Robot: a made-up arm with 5 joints.
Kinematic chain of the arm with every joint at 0, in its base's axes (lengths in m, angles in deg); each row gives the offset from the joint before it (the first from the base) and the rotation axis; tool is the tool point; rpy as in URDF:
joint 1: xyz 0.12 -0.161 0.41 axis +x
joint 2: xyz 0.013 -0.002 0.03 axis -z
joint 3: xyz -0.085 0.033 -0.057 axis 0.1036 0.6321 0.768
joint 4: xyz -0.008 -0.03 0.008 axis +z
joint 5: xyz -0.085 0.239 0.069 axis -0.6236 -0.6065 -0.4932
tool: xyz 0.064 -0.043 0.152 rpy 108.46 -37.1 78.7
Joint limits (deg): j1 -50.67..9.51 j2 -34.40..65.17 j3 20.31..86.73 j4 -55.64..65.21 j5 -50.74..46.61
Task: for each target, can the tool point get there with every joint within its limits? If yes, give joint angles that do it. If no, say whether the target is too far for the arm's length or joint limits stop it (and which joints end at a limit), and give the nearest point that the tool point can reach.
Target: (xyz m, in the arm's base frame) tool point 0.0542 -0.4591 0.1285
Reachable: no: joint limits stop it (at a limit: joint 1, joint 2, joint 3, joint 4, joint 5) | nearest point 0.0065 -0.0568 0.2356 | short by 0.419 m
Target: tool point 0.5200 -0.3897 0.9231
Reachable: no: too far | nearest point 0.2708 -0.2772 0.6761 | short by 0.368 m
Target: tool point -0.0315 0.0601 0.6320
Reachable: yes | joints -5.16 -19.66 52.62 -22.99 36.12
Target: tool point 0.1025 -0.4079 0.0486
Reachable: no: joint limits stop it (at a limit: joint 1, joint 3, joint 4, joint 5) | nearest point 0.0763 -0.0381 0.2128 | short by 0.405 m
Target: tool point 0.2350 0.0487 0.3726
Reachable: yes | joints -45.22 43.57 60.62 -6.47 -37.69
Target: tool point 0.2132 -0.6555 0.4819
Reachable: no: joint limits stop it (at a limit: joint 1, joint 2, joint 4, joint 5) | nearest point 0.0939 -0.4066 0.6873 | short by 0.344 m
